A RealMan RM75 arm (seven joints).
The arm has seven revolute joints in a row. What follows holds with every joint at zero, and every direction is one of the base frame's. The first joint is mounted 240.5 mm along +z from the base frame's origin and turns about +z. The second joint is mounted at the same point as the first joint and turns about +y. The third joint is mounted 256 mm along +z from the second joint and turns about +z. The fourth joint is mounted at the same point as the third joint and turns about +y. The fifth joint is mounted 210 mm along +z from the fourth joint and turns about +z. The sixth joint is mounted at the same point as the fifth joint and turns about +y. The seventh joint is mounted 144 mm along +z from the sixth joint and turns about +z. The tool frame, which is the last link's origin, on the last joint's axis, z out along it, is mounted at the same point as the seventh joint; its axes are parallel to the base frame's.
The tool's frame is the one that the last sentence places.
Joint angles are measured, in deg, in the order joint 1, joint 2, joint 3, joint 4, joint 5, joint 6, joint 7. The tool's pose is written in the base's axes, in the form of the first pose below.
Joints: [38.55 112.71 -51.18 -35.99 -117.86 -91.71 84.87]
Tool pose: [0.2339 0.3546 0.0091], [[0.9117 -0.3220 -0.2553], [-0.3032 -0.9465 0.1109], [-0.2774 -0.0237 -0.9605]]
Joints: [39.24 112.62 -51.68 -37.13 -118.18 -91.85 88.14]
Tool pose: [0.2283 0.3587 0.0113], [[0.9066 -0.3450 -0.2428], [-0.3287 -0.9385 0.1060], [-0.2645 -0.0163 -0.9643]]
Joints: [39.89 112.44 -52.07 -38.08 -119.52 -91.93 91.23]
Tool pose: [0.2257 0.3617 0.0133], [[0.9041 -0.3698 -0.2141], [-0.3568 -0.9290 0.0980], [-0.2351 -0.0122 -0.9719]]
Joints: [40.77 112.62 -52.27 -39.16 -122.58 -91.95 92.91]
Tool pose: [0.2245 0.3640 0.0127], [[0.9146 -0.3700 -0.1630], [-0.3612 -0.9289 0.0817], [-0.1816 -0.0158 -0.9832]]
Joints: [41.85 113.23 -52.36 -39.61 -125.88 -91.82 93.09]
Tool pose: [0.2227 0.3652 0.0081], [[0.9289 -0.3520 -0.1150], [-0.3472 -0.9359 0.0597], [-0.1286 -0.0155 -0.9916]]
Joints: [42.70 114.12 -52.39 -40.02 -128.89 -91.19 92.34]
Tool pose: [0.2214 0.3662 0.0019], [[0.9435 -0.3234 -0.0723], [-0.3207 -0.9460 0.0470], [-0.0836 -0.0212 -0.9963]]
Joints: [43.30 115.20 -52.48 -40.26 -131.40 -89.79 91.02]
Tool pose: [0.2207 0.3675 -0.0057], [[0.9563 -0.2902 -0.0360], [-0.2884 -0.9564 0.0464], [-0.0479 -0.0340 -0.9983]]
